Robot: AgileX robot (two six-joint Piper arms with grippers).
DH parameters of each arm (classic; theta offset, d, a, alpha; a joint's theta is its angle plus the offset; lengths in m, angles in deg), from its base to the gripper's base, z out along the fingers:
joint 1: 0 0.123 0 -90
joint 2: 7.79 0 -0.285 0
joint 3: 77.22 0 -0.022 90
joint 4: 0 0.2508 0 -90
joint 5: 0 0 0.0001 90
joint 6: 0 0.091 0 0
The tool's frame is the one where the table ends.
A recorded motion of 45 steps. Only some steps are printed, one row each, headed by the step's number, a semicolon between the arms.
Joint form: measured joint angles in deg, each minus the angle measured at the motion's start. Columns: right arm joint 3, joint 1, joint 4, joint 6, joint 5, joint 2; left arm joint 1, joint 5, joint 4, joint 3, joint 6, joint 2.
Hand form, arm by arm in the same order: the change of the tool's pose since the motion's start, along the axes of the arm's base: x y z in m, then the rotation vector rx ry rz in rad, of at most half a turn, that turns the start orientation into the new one. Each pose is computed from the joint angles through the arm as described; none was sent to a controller.
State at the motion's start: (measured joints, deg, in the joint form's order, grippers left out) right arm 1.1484 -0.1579 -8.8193 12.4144 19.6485 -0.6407; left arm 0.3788 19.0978 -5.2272 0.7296 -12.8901 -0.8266
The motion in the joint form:
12: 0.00 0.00 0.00 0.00 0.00 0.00; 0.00 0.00 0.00 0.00 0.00 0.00
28: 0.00 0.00 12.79 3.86 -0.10 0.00; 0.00 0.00 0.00 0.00 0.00 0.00
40: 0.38 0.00 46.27 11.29 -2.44 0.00; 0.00 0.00 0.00 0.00 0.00 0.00
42: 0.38 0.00 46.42 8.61 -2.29 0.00; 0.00 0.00 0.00 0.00 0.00 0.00
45: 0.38 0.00 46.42 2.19 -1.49 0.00; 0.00 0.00 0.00 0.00 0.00 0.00
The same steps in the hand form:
12: 0.0000 0.0000 0.0000 0.0000 0.0000 0.0000; 0.0000 0.0000 0.0000 0.0000 0.0000 0.0000
28: 0.0001 0.0068 -0.0001 0.2876 -0.0035 -0.0001; 0.0000 0.0000 0.0000 0.0000 0.0000 0.0000
40: 0.0008 0.0211 0.0067 0.9968 -0.0235 0.0009; 0.0000 0.0000 0.0000 0.0000 0.0000 0.0000
42: 0.0007 0.0213 0.0066 0.9540 -0.0243 0.0132; 0.0000 0.0000 0.0000 0.0000 0.0000 0.0000
45: 0.0004 0.0221 0.0056 0.8453 -0.0189 0.0444; 0.0000 0.0000 0.0000 0.0000 0.0000 0.0000

